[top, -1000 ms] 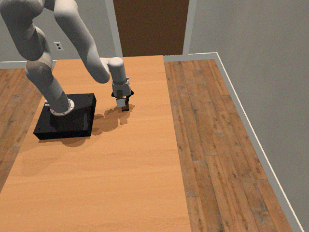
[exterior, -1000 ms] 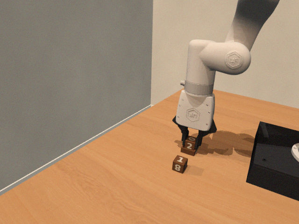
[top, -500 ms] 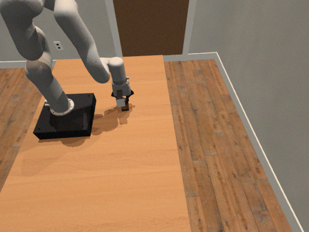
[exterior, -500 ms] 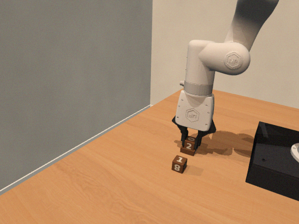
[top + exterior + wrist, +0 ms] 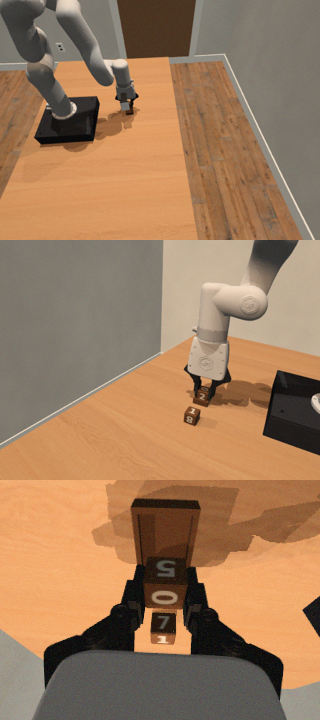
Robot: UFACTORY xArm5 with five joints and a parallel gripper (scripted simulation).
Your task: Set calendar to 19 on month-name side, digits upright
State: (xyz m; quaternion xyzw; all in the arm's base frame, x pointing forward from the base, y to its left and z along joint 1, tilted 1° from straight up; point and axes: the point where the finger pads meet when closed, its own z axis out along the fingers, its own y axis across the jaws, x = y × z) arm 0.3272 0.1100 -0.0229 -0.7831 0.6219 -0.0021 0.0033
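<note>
Now: hand 10 mm above the brown date cube. Also, from my hand: tray (20 mm to the right, 30 mm below).
</note>
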